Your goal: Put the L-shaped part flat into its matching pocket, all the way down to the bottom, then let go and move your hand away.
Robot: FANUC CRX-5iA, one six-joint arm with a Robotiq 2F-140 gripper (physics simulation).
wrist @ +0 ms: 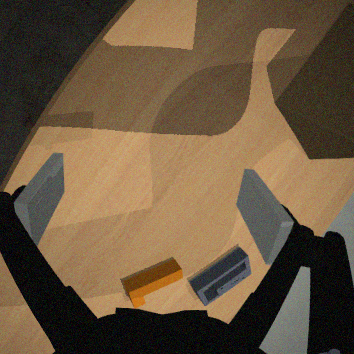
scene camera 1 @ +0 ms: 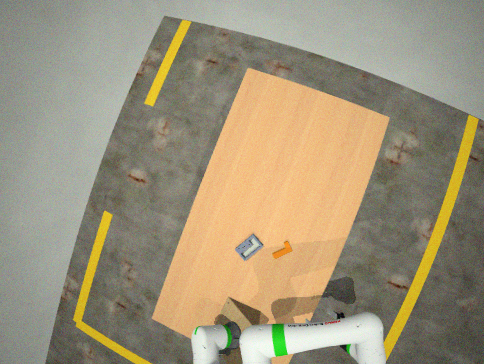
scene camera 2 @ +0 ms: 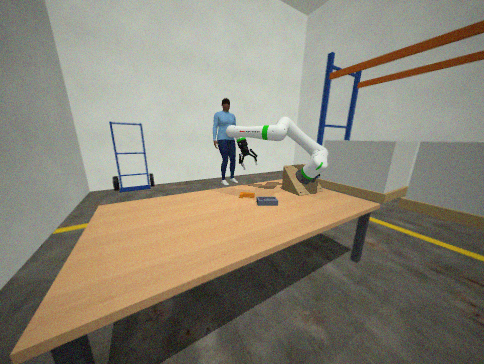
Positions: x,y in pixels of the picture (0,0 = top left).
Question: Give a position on an orange L-shaped part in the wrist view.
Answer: At 143,283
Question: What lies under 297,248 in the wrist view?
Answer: My gripper.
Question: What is my gripper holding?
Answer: Nothing.
